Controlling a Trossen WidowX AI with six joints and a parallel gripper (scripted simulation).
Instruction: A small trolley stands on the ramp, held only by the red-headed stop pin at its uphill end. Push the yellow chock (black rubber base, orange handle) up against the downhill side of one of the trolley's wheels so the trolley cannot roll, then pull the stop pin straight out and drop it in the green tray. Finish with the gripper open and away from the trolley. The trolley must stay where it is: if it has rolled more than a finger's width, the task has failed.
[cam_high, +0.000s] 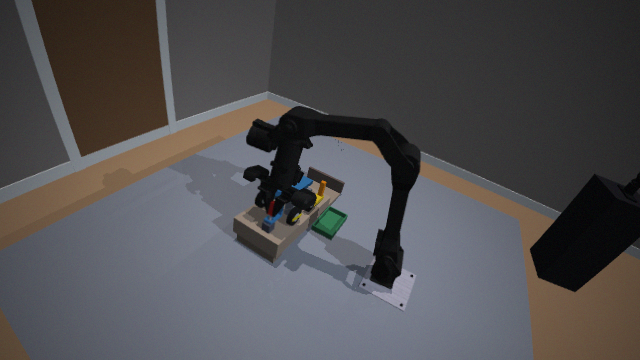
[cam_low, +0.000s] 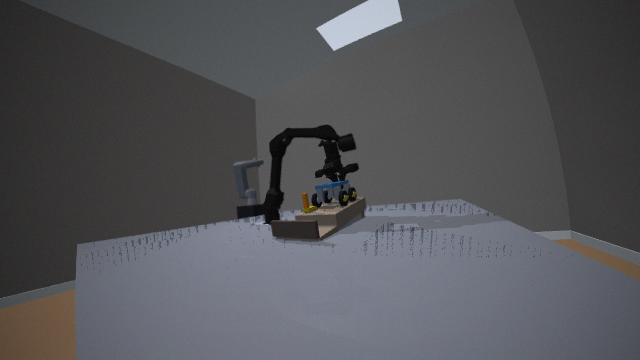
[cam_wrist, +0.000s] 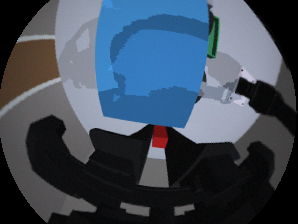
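The yellow chock lies 50 mm behind my gripper tip, 200 mm to the right of it and 50 mm below it. Round my gripper tip: tan ramp 10 mm ahead, 110 mm to the right, 80 mm below; blue trolley 10 mm ahead, 100 mm to the right, 20 mm below; red-headed stop pin right at my gripper tip.
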